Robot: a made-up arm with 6 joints.
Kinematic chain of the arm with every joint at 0, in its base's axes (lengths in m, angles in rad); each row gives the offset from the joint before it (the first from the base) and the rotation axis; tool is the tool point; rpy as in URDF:
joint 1: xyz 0 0 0.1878 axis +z
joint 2: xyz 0 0 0 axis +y
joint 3: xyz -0.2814 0 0.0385 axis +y
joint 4: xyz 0.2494 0 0.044 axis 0.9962 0 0.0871
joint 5: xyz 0 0 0 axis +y
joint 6: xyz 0.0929 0 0.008 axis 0.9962 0 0.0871
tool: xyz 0 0 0 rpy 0 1.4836 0
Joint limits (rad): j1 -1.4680..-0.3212 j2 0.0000..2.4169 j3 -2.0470..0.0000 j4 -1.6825..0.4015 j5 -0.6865..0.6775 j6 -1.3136..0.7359
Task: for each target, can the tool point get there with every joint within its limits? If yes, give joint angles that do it. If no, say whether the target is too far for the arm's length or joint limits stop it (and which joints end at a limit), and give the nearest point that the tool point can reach.
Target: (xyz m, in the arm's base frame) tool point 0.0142 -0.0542 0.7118
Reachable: yes | joints -1.0091 0.9200 -1.8301 -0.4567 0.4204 -0.6731
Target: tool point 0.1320 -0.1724 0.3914
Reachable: yes | joints -0.9330 0.9773 -0.6694 -0.8620 -0.0497 -1.0934
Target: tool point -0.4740 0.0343 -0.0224
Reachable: no: joint limits stop it (at a limit: joint 1, joint 2, joint 3, joint 5) | nearest point -0.0553 -0.0345 0.0946 | short by 0.440 m
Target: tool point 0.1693 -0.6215 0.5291
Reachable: no: too far | nearest point 0.1370 -0.5029 0.4640 | short by 0.139 m
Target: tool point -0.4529 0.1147 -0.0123
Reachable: no: joint limits stop it (at a limit: joint 1, joint 2, joint 3, joint 5) | nearest point -0.0553 -0.0284 0.1004 | short by 0.437 m
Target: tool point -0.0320 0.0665 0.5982
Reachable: yes | joints -0.9903 0.3269 -1.2958 0.2383 0.4563 -1.1012
